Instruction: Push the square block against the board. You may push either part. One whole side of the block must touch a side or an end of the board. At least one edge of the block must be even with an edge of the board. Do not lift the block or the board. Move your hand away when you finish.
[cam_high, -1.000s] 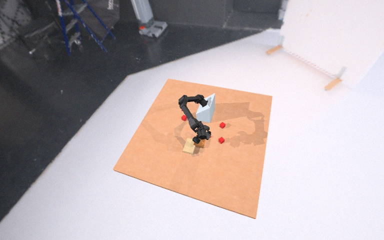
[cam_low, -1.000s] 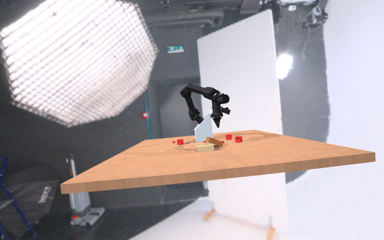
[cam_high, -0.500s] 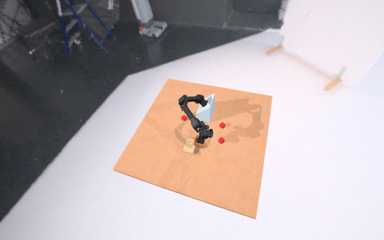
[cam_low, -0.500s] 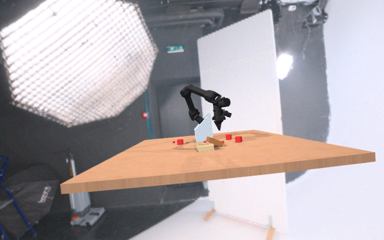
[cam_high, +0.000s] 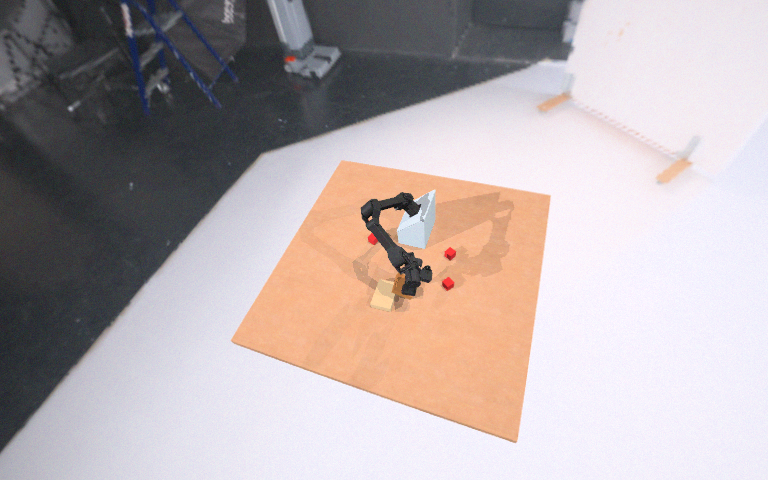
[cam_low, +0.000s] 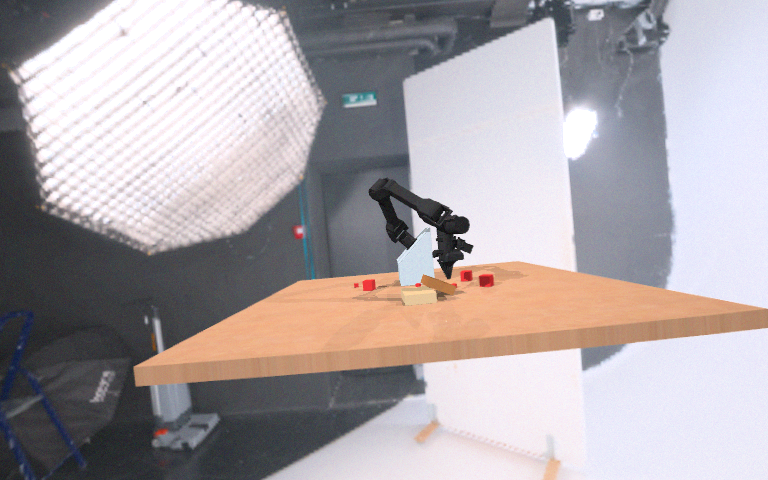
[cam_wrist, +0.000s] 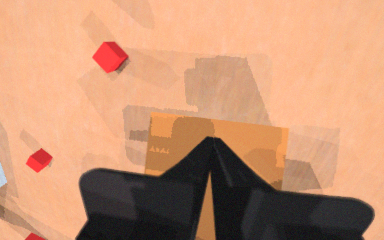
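My gripper tip is 4 cm to the left of the square block, 1 cm short of it and 1 cm above it. The rest, counted from my gripper tip: board 12 cm to the right, 7 cm ahead, 3 cm below.
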